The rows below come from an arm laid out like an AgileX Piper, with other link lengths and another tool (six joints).
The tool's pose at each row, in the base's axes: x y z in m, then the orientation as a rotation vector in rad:
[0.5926 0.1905 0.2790 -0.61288 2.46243 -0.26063]
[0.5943 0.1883 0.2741 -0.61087 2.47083 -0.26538]
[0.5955 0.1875 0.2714 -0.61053 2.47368 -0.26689]
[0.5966 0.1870 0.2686 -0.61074 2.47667 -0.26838]
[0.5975 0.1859 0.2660 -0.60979 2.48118 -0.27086]
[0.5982 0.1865 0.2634 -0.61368 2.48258 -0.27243]
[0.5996 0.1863 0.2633 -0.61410 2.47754 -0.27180]
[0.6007 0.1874 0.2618 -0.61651 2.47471 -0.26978]
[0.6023 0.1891 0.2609 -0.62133 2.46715 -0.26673]
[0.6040 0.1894 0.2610 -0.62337 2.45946 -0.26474]
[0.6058 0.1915 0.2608 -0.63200 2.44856 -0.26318]
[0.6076 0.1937 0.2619 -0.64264 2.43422 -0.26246]
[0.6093 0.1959 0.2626 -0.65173 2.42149 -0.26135]
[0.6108 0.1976 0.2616 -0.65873 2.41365 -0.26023]
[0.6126 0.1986 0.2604 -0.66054 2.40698 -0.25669]
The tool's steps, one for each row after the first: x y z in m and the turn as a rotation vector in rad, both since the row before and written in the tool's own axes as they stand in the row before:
[0.0022 -0.0010 0.0051 0.00158 0.00892 0.00115]
[0.0008 -0.0003 0.0029 0.00038 0.00304 0.00017]
[0.0008 0.0000 0.0029 0.00018 0.00323 -0.00021]
[0.0011 -0.0005 0.0027 0.00076 0.00479 0.00054]
[0.0004 0.0011 0.0025 -0.00030 0.00213 -0.00299]
[-0.0009 -0.0007 0.0009 0.00077 -0.00488 -0.00062]
[-0.0006 0.0010 0.0018 -0.00125 -0.00293 -0.00153]
[-0.0016 0.0012 0.0016 -0.00135 -0.00740 -0.00346]
[-0.0014 -0.0004 0.0009 0.00011 -0.00755 -0.00174]
[-0.0022 0.0012 0.0011 -0.00053 -0.00973 -0.00686]
[-0.0029 0.0009 0.0001 0.00037 -0.01250 -0.00888]
[-0.0027 0.0010 0.0004 0.00009 -0.01122 -0.00757]
[-0.0014 0.0012 0.0017 -0.00065 -0.00684 -0.00558]
[-0.0011 0.0005 0.0020 -0.00111 -0.00699 -0.00119]

